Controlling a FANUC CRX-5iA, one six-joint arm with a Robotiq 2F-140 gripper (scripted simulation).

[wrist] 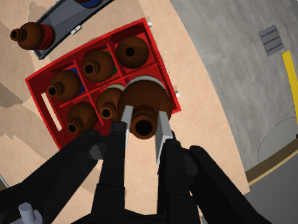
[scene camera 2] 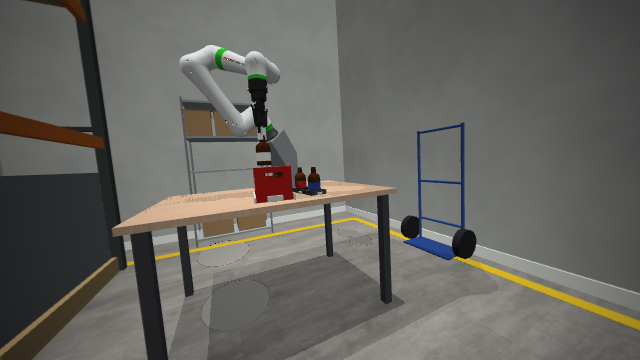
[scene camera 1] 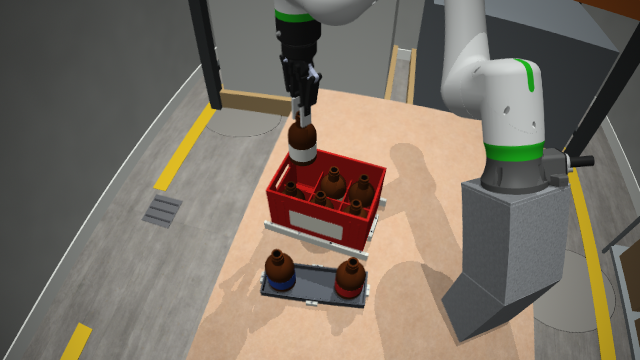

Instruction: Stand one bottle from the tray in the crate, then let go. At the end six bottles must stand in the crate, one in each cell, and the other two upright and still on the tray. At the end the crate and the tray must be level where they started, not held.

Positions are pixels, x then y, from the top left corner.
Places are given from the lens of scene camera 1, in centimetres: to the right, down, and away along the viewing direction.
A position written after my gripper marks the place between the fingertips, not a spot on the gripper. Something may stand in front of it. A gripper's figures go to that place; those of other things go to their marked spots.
my gripper (scene camera 1: 301, 120): -4, -14, 90
crate (scene camera 1: 333, 225): 4, 12, 95
